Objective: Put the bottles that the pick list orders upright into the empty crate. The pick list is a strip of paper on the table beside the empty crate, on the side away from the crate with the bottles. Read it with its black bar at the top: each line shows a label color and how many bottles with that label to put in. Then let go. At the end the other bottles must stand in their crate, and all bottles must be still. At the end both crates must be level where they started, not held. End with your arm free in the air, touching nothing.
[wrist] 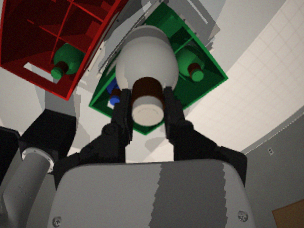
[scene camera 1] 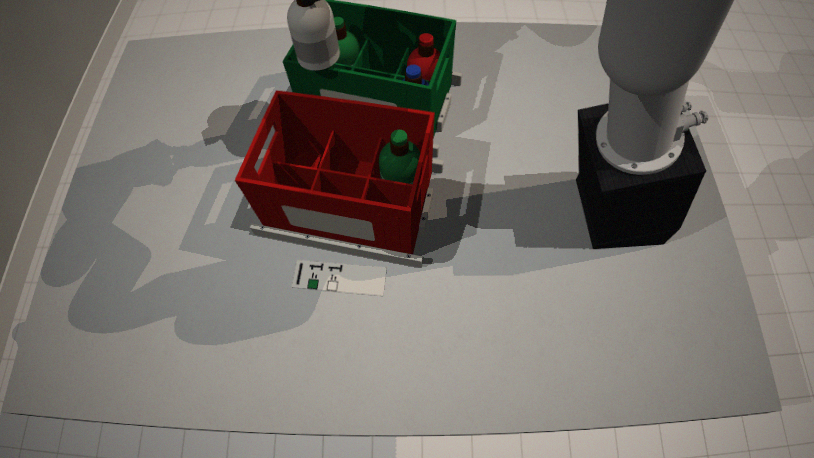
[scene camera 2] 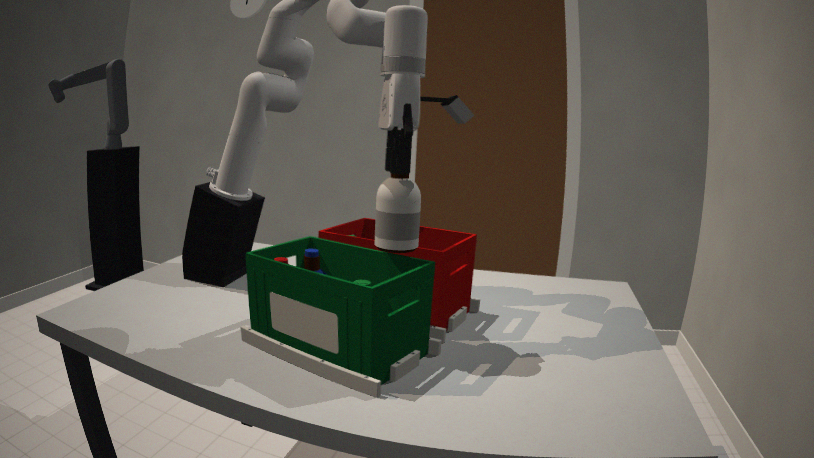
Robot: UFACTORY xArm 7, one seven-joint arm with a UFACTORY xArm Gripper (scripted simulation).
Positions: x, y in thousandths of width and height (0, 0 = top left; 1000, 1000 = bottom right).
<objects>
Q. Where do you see a green crate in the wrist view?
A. At 620, 401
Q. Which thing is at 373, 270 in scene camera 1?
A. A red crate.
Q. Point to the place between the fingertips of the gripper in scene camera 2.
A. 488, 377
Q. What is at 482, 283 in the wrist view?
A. A white-capped bottle.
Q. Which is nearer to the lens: the white-capped bottle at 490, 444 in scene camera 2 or the red crate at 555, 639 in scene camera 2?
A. The white-capped bottle.
</objects>
